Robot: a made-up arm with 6 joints.
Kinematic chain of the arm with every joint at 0, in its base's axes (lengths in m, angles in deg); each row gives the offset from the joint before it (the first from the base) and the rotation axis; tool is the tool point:
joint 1: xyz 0 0 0.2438 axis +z
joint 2: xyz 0 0 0 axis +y
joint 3: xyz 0 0 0.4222 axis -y
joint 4: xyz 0 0 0 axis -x
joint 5: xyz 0.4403 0 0 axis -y
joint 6: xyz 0 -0.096 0 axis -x
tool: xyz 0 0 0
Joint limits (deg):
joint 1: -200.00..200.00
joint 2: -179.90..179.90
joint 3: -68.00..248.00
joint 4: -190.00..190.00
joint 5: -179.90..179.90
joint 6: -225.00..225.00
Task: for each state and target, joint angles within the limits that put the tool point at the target. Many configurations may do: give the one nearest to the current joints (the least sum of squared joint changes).
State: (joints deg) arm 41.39 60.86 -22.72 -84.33 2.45 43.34
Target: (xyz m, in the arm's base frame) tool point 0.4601 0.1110 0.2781
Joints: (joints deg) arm 15.85 25.88 -12.18 -78.63 2.45 43.34
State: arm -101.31 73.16 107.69 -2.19 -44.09 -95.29
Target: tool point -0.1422 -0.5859 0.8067
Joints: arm -94.48 65.23 126.06 1.82 -44.09 -95.29
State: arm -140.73 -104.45 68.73 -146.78 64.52 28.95
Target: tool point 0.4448 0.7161 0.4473
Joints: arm -116.58 -80.74 88.82 -143.77 64.52 28.95
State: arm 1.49 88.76 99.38 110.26 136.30 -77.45
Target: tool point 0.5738 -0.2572 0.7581
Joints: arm -26.42 72.84 120.96 105.06 136.30 -77.45
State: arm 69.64 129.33 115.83 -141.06 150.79 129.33
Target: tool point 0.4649 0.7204 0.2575
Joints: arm 52.31 99.10 117.64 -139.12 150.79 129.33
